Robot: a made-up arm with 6 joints. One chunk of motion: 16 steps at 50 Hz.
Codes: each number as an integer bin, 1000 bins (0 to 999) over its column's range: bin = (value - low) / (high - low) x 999, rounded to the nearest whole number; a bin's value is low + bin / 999 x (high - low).
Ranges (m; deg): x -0.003..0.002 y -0.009..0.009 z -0.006..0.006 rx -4.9..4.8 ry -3..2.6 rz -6.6..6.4
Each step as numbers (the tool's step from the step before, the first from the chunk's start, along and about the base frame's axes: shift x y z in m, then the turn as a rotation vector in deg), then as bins.
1 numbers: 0.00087 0.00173 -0.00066 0.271 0.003 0.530
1 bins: 773 596 445 533 536 548
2 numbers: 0.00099 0.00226 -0.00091 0.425 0.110 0.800
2 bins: 797 625 424 548 555 569
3 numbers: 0.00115 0.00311 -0.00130 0.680 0.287 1.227
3 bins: 829 672 391 575 586 601
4 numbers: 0.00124 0.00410 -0.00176 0.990 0.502 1.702
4 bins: 847 727 353 607 625 638
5 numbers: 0.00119 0.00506 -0.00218 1.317 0.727 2.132
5 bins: 837 780 318 640 665 671
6 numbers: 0.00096 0.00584 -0.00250 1.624 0.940 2.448
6 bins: 791 824 291 672 703 695
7 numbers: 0.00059 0.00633 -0.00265 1.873 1.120 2.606
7 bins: 717 851 279 698 735 707
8 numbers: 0.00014 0.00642 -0.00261 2.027 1.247 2.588
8 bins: 627 856 282 713 758 706
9 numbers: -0.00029 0.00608 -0.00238 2.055 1.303 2.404
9 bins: 541 837 301 716 768 692
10 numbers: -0.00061 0.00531 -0.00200 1.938 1.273 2.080
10 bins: 478 794 333 704 762 667
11 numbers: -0.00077 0.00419 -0.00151 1.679 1.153 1.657
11 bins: 446 732 374 678 741 635
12 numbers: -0.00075 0.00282 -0.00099 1.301 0.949 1.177
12 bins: 450 656 417 639 704 598
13 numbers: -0.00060 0.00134 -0.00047 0.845 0.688 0.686
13 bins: 480 574 460 592 658 560
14 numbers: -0.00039 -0.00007 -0.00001 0.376 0.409 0.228
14 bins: 521 496 499 543 608 525
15 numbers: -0.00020 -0.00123 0.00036 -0.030 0.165 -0.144
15 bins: 559 431 529 502 565 496
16 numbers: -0.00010 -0.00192 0.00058 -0.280 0.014 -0.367
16 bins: 579 393 548 476 538 479
